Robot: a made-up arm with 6 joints. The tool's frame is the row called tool.
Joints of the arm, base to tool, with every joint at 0 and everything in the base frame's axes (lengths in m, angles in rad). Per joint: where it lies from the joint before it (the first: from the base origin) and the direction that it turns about. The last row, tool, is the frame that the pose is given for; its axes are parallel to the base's.
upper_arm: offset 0 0 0.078 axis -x
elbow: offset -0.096 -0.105 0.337 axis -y
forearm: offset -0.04 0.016 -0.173 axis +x
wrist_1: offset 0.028 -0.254 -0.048 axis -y
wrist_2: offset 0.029 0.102 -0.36 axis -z
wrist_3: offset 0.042 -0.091 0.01 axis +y
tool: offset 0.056 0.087 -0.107
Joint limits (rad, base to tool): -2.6..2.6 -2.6..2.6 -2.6..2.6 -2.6..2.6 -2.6..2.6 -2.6..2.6
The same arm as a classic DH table. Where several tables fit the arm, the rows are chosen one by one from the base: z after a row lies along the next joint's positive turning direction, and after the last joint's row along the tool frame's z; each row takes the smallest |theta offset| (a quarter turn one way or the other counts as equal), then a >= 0, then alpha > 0; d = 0 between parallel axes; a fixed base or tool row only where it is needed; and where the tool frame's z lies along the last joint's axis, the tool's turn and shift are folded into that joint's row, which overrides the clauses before.
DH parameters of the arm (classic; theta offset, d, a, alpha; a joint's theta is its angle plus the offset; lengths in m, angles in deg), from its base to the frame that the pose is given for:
base (fixed): -90.00 0.0780 0.0000 90.00
upper_arm: 90.00 0.0960 0.3370 90.00
elbow: 0.00 0.0890 -0.1730 90.00
forearm: 0.00 -0.0120 -0.0480 -90.00
wrist_1: -90.00 0.1520 0.0290 90.00
wrist_2: 0.00 0.3500 0.0420 90.00
wrist_3: 0.00 -0.0040 0.0560 90.00
tool (fixed): 0.00 -0.1070 0.0000 0.00
Joint limits (deg, base to tool): -148.97..148.97 -148.97..148.97 -148.97..148.97 -148.97..148.97 -148.97..148.97 -148.97..148.97

